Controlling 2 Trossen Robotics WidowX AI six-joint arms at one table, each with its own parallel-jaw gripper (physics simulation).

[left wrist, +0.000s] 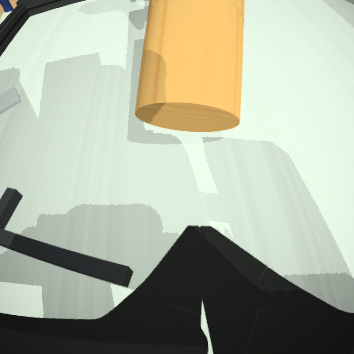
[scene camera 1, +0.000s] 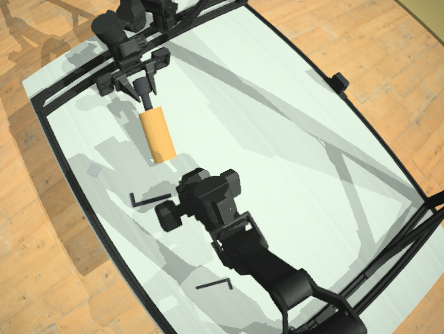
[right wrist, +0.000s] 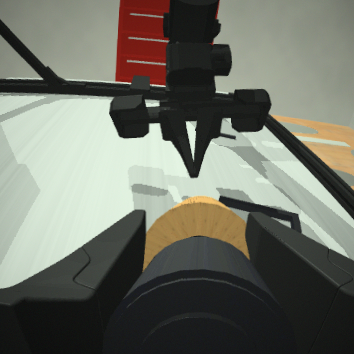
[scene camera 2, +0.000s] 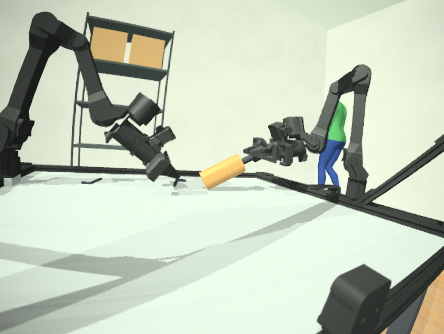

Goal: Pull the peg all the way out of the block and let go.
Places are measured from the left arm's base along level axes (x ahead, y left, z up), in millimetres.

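Where they show: left gripper, fingertip midpoint: [left wrist: 197, 237] [right wrist: 193, 176] [scene camera 2: 179, 177]; right gripper, fingertip midpoint: [scene camera 1: 148, 98] [right wrist: 196, 222] [scene camera 2: 246, 152]; left arm's base, origin of the base link: [scene camera 2: 3, 175]; right arm's base, origin of the base link: [scene camera 1: 163, 24] [scene camera 2: 354, 198].
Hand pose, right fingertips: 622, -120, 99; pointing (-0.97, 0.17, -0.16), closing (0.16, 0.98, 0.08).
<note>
Things, the pixels of their centre, and the offset from my right fingertips, as dx, dy, dz. "*": a spot on its surface instead.
- orange cylindrical block, body centre: [left wrist: 194, 20] [right wrist: 200, 239] [scene camera 1: 157, 134] [scene camera 2: 222, 172] -58, +27, -63
- dark peg, body centre: [right wrist: 200, 273] [scene camera 1: 147, 103] [scene camera 2: 245, 160] +5, +4, -23
- black L-shaped bar, body centre: [left wrist: 55, 230] [right wrist: 257, 215] [scene camera 1: 150, 195] -145, +125, -114
- small grey square, surface spot: [left wrist: 7, 101] [scene camera 1: 96, 169] * -3, +193, -115
The orange cylindrical block [scene camera 1: 158, 135] [scene camera 2: 222, 171] [left wrist: 192, 65] [right wrist: 197, 220] is held tilted above the table, its free end lower. The dark peg [scene camera 1: 146, 102] [right wrist: 200, 300] sticks out of its other end; how deep it sits inside is hidden. My right gripper [scene camera 1: 146, 95] [scene camera 2: 248, 154] [right wrist: 196, 222] is shut on the peg near its wide head. My left gripper [scene camera 2: 177, 175] [left wrist: 197, 237] [right wrist: 193, 176] is shut and empty, fingertips together, apart from the block's free end and pointing down towards the table. In scene camera 1 its fingertips are hidden under its own body.
A black L-shaped bar [scene camera 1: 150, 200] [left wrist: 65, 257] [right wrist: 260, 207] lies on the table near my left gripper. Another L-shaped bar [scene camera 1: 212, 285] lies farther down the picture. A small grey square [scene camera 1: 94, 170] [left wrist: 7, 101] lies on the table. A dark frame edges the table.
</note>
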